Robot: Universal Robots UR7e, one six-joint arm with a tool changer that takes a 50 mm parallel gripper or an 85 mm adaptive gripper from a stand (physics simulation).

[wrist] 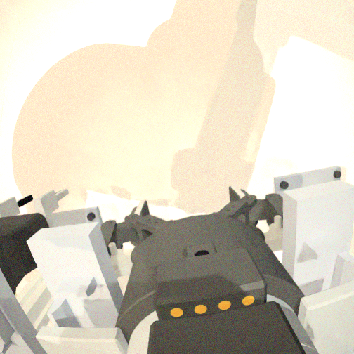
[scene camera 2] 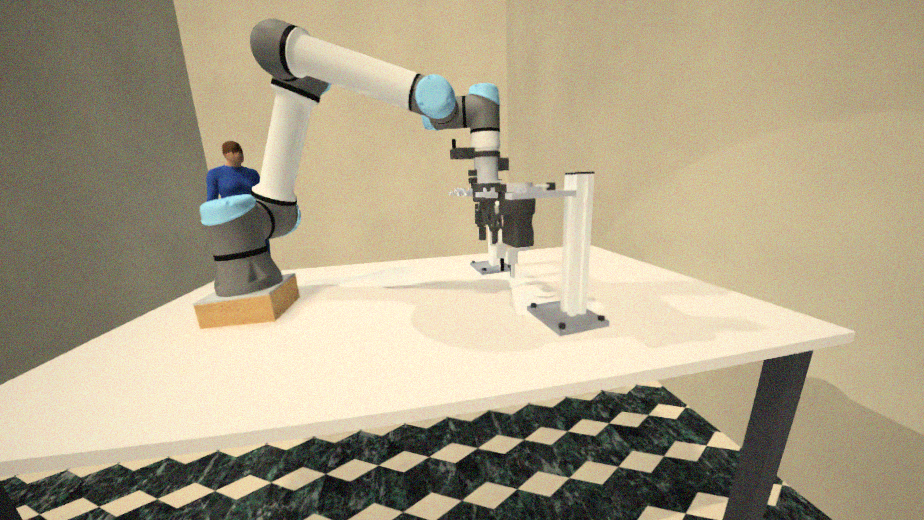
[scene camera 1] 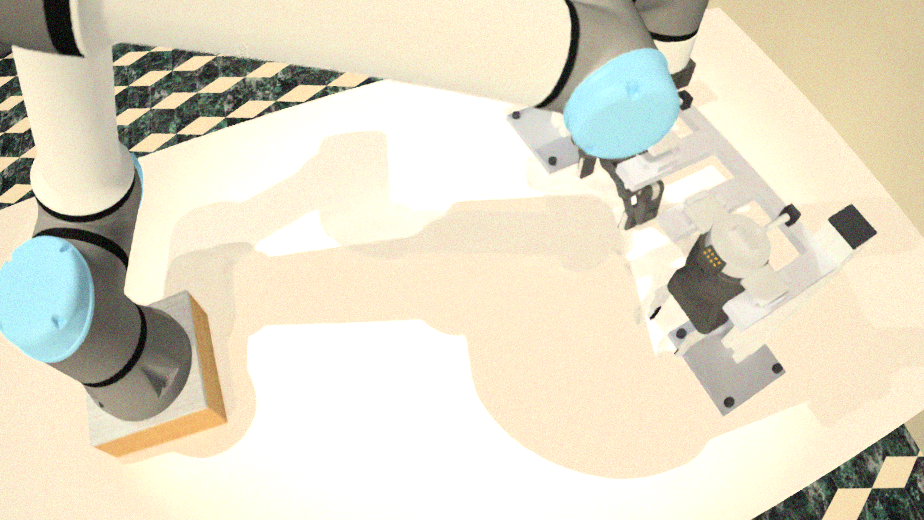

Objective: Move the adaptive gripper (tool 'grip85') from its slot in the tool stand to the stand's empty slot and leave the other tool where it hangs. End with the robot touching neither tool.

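Where they show: hand at its tool point: [scene camera 2: 486, 176]; arm's base at its link origin: [scene camera 2: 251, 286] [scene camera 1: 141, 365].
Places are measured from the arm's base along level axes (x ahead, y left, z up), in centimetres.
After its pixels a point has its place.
Note:
The adaptive gripper, which is my gripper [scene camera 1: 612, 195] [scene camera 2: 489, 236] [wrist: 190, 206], is on the arm's wrist, pointing down. Its fingers are spread wide with no object between them. In the wrist view its dark body stands between two pale support arms of the tool stand [scene camera 2: 575, 242] {x 76.9, y -23.7, z 10.5 cm} [wrist: 320, 210], which partly cover the outer finger links. The other tool [scene camera 1: 704, 284] {x 62.8, y -19.5, z 18.6 cm} [scene camera 2: 519, 221] {x 65.7, y -21.5, z 15.2 cm} [wrist: 17, 240] hangs upright in its slot, beside my gripper and apart from its fingers. The wrist hides part of the stand in scene camera 1; I cannot make out the empty slot.
The stand's near base plate [scene camera 1: 737, 381] {x 75.4, y -26.0, z -5.9 cm} [scene camera 2: 567, 322] {x 74.6, y -26.2, z -5.9 cm} and far base plate [scene camera 1: 539, 132] {x 66.5, y 24.1, z -5.9 cm} [wrist: 307, 180] rest on the white table. The near post's black cap [scene camera 1: 852, 226] {x 78.1, y -21.5, z 24.5 cm} rises beyond the other tool. The robot's base block [scene camera 1: 210, 388] {x 8.4, y -4.7, z -2.5 cm} [scene camera 2: 236, 311] {x 0.3, y -8.5, z -3.6 cm} stands across the table.

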